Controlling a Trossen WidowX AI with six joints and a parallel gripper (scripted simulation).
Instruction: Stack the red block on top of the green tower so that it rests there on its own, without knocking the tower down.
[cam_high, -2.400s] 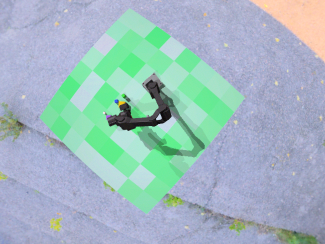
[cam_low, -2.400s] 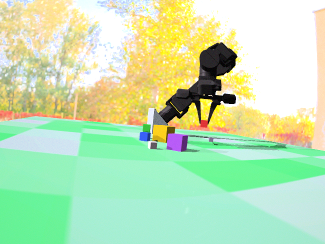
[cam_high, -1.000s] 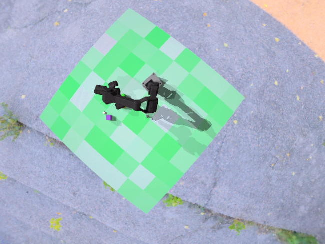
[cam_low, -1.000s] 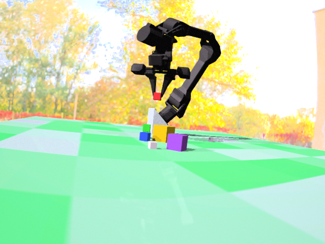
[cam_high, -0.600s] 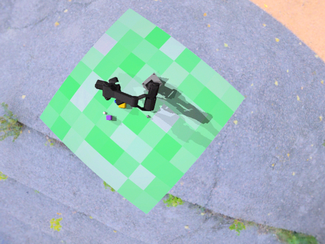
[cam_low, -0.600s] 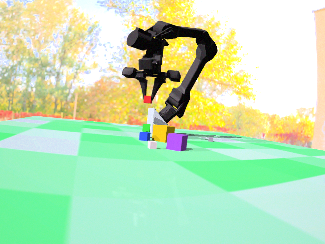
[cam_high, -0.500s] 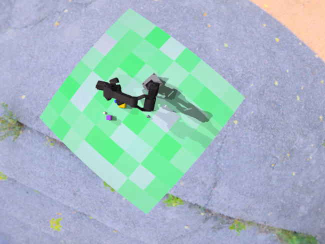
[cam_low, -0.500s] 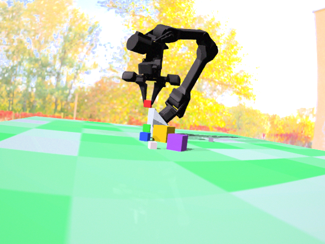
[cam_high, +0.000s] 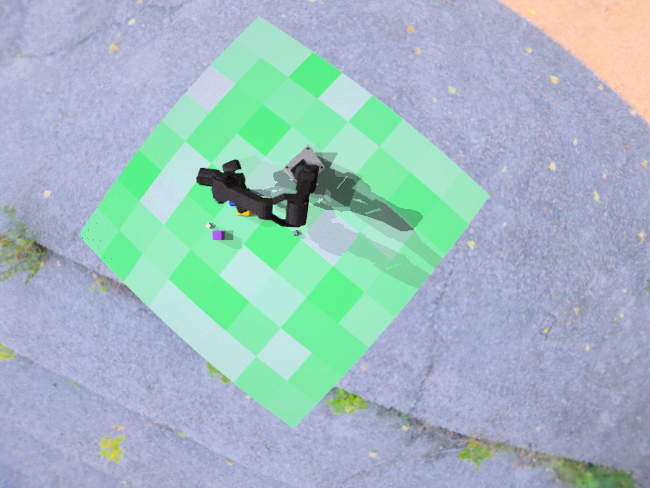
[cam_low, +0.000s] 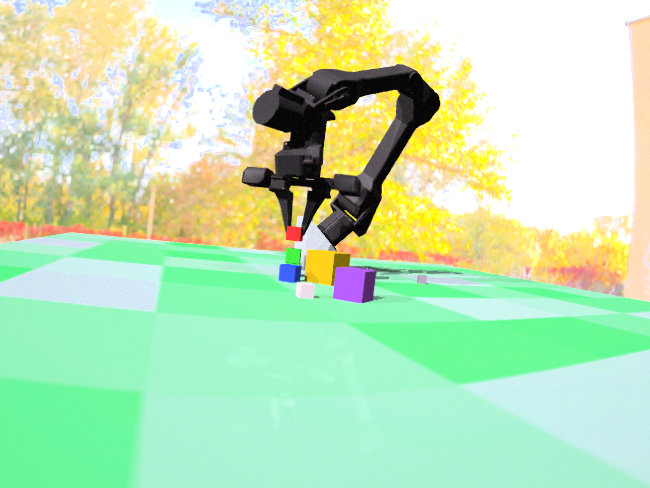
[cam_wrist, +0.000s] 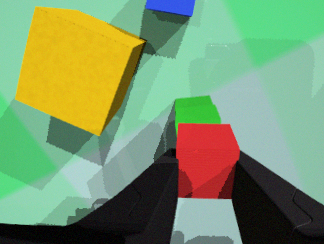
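Right now the green block is 3 cm below my gripper tip. Round my gripper tip: large yellow block (5 cm ahead, 5 cm to the left, 4 cm below); then blue block (7 cm ahead, 1 cm to the right, 5 cm below); then red block (right at my gripper tip).
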